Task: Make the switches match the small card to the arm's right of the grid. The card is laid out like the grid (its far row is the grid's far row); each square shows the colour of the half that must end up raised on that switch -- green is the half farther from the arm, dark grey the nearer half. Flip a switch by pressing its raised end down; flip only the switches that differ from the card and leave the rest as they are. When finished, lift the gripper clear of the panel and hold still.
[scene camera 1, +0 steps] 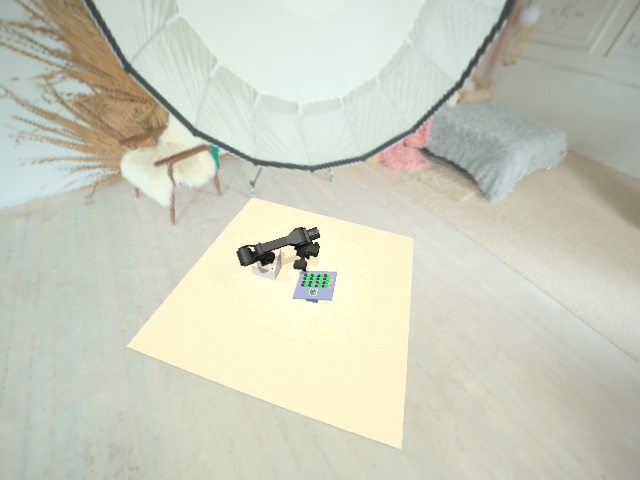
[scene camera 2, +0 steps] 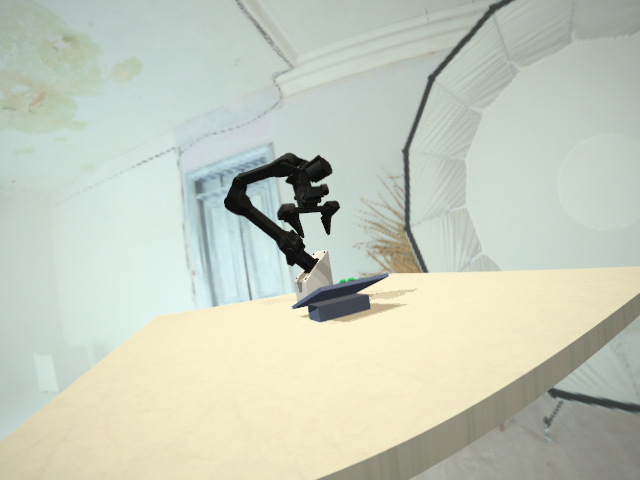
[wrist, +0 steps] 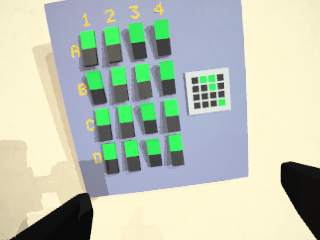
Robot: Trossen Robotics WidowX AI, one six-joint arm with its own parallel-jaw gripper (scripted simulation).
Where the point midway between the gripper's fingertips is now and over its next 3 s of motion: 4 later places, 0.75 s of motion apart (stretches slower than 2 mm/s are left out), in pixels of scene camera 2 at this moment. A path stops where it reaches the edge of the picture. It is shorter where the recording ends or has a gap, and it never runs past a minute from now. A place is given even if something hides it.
My gripper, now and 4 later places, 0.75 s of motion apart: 316, 236; 350, 267; 354, 277; 354, 279; 350, 269
